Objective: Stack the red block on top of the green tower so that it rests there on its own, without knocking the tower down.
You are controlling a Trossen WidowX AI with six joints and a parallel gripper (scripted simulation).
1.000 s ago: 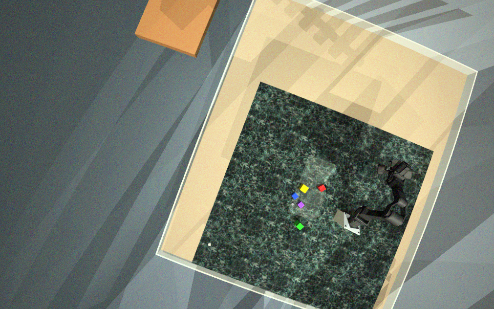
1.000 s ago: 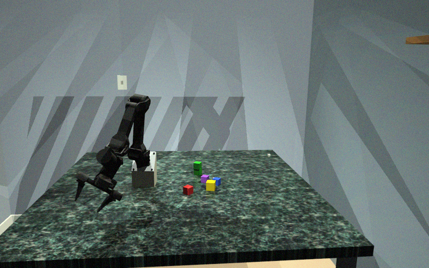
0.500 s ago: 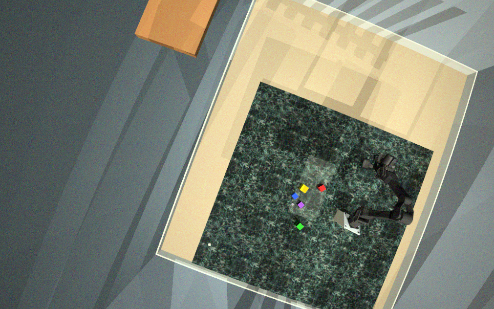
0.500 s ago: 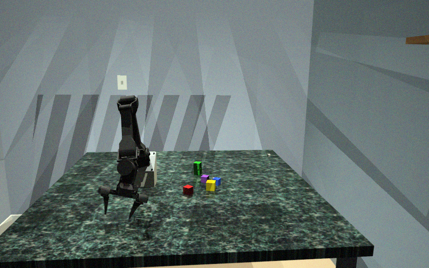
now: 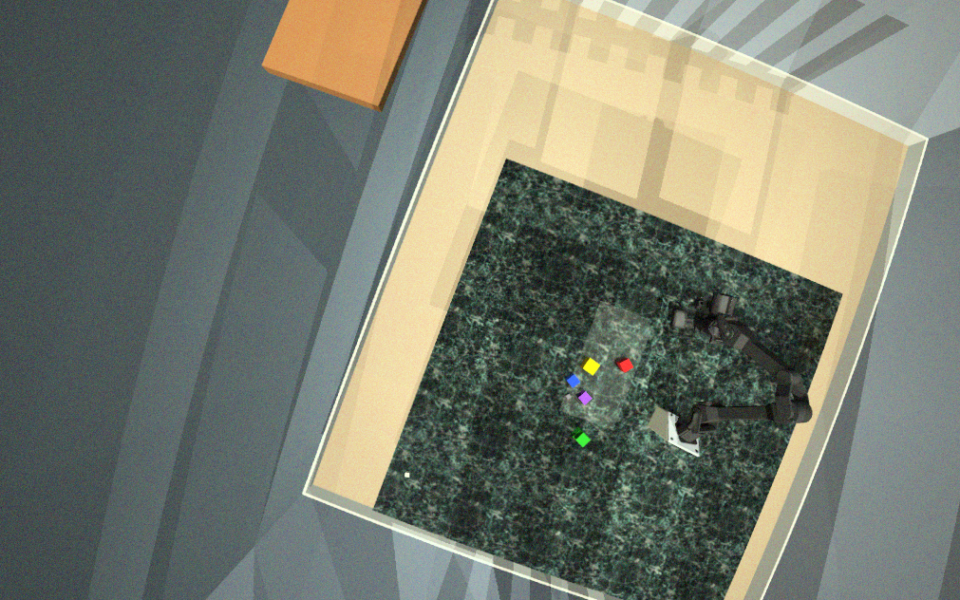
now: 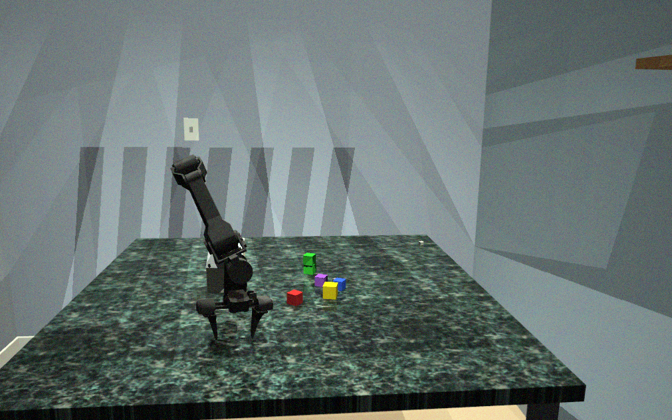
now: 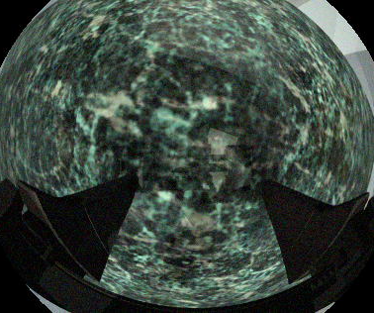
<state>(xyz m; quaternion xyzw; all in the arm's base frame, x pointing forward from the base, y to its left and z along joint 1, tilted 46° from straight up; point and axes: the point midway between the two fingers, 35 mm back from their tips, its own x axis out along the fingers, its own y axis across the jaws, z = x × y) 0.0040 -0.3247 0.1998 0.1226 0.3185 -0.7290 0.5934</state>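
The red block is 220 mm to the left of my gripper tip, 190 mm ahead of it and 10 mm above it. Also, from my gripper tip: purple block: 360 mm to the left, 290 mm ahead, 10 mm above; then yellow block: 300 mm ahead, 250 mm to the left, 10 mm above; then blue block: 350 mm ahead, 310 mm to the left, 10 mm above.
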